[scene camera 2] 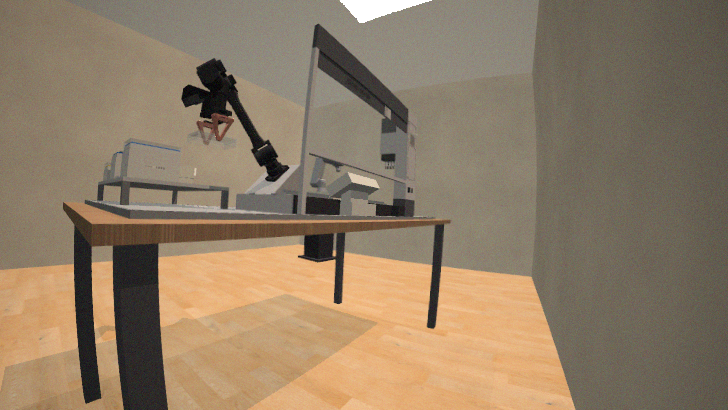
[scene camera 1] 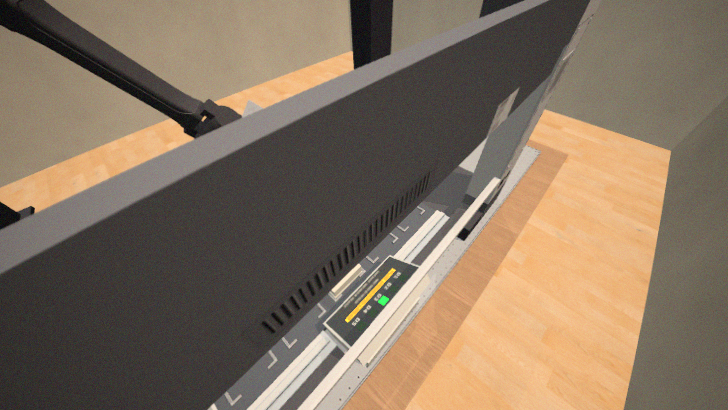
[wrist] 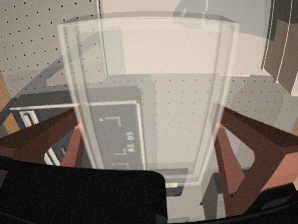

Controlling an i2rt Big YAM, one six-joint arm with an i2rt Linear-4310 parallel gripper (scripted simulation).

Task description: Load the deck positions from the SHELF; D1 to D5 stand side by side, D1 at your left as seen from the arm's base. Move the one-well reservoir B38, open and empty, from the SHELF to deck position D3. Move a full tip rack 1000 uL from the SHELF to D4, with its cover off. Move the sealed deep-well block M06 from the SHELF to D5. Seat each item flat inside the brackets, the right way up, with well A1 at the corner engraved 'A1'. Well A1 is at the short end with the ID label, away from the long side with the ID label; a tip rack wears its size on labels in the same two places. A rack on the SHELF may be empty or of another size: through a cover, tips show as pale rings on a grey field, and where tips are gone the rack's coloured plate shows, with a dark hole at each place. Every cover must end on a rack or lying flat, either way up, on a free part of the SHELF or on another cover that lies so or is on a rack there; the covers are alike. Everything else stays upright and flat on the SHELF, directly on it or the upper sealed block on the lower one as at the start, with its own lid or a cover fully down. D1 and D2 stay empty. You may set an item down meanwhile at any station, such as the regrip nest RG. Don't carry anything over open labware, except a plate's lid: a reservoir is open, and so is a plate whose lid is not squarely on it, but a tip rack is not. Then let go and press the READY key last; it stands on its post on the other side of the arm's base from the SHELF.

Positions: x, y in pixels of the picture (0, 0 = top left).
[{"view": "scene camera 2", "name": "gripper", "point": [212, 142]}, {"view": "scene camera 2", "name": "gantry beam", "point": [324, 41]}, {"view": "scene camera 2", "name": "tall unit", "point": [400, 190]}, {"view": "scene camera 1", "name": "gantry beam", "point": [129, 287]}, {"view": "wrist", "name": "gripper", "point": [149, 110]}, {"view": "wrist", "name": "clear tip-rack cover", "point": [149, 91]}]
